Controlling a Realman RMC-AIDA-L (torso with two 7-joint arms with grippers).
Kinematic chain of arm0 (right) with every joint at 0, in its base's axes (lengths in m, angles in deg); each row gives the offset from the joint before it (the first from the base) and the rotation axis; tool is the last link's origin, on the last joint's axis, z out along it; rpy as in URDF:
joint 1: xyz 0 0 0.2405 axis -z
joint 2: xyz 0 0 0 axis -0.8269 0.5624 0
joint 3: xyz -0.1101 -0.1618 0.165 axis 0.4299 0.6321 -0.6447
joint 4: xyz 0 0 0 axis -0.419 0.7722 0.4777
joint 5: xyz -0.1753 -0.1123 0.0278 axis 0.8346 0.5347 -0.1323
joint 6: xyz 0 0 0 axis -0.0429 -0.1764 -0.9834
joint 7: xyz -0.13 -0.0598 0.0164 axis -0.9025 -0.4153 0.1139
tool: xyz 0 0 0 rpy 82.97 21.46 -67.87
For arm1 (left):
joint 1: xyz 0 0 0.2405 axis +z
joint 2: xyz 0 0 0 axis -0.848 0.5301 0
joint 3: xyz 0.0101 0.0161 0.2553 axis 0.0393 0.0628 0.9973
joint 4: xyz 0 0 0 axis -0.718 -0.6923 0.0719
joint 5: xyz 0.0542 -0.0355 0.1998 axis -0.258 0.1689 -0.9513
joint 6: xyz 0 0 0 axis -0.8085 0.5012 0.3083
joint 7: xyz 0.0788 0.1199 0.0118 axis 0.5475 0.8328 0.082
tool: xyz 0 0 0 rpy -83.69 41.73 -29.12
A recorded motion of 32 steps. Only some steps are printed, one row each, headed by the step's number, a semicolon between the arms.
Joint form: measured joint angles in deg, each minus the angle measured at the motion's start. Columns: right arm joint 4, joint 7, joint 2, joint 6, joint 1, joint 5, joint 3; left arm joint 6, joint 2, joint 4, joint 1, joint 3, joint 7, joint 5.
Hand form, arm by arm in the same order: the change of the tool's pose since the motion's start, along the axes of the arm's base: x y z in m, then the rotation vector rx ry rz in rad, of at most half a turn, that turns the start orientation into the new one. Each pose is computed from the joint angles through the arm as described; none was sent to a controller.
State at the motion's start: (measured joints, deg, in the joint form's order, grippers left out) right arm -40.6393 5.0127 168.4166 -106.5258 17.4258 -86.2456 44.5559; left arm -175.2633 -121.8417 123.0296 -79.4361 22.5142 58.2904 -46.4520
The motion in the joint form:
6: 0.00 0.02 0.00 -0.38 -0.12 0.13 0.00; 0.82 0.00 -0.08 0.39 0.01 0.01 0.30
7: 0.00 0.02 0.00 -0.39 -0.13 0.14 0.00; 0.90 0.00 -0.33 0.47 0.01 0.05 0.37
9: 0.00 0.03 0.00 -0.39 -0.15 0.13 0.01; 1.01 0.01 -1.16 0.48 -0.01 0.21 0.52
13: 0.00 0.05 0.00 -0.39 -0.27 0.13 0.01; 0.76 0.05 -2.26 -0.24 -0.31 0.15 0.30
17: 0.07 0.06 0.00 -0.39 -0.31 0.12 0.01; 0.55 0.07 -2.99 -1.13 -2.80 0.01 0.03
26: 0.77 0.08 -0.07 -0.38 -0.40 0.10 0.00; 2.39 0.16 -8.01 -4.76 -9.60 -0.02 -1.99
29: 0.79 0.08 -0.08 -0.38 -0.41 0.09 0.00; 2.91 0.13 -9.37 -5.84 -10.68 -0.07 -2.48
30: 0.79 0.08 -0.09 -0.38 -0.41 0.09 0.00; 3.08 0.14 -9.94 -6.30 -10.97 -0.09 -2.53
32: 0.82 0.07 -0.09 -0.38 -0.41 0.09 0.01; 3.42 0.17 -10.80 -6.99 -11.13 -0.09 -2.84
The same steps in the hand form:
6: -0.0001 -0.0004 0.0003 -0.0041 -0.0045 -0.0014; -0.0005 0.0002 -0.0006 0.0055 -0.0111 0.0002
7: -0.0001 -0.0004 0.0003 -0.0042 -0.0047 -0.0013; -0.0017 0.0002 -0.0011 0.0038 -0.0112 0.0041
9: -0.0003 -0.0004 0.0002 -0.0043 -0.0047 -0.0010; -0.0047 0.0004 -0.0027 -0.0027 -0.0089 0.0138
13: -0.0010 -0.0001 0.0002 -0.0041 -0.0046 0.0008; -0.0065 0.0030 -0.0031 -0.0054 0.0008 0.0237
17: -0.0010 0.0000 0.0001 -0.0046 -0.0047 0.0002; -0.0081 0.0109 0.0047 0.0269 -0.0053 0.0434
26: 0.0011 0.0000 -0.0006 -0.0090 -0.0076 -0.0091; -0.0165 0.0405 0.0233 0.1301 -0.0137 0.0958
29: 0.0011 0.0000 -0.0006 -0.0092 -0.0077 -0.0093; -0.0169 0.0468 0.0253 0.1460 -0.0142 0.1026
30: 0.0011 0.0000 -0.0005 -0.0091 -0.0078 -0.0093; -0.0167 0.0489 0.0254 0.1485 -0.0149 0.1043
32: 0.0012 0.0000 -0.0006 -0.0095 -0.0080 -0.0095; -0.0163 0.0521 0.0251 0.1517 -0.0107 0.1034

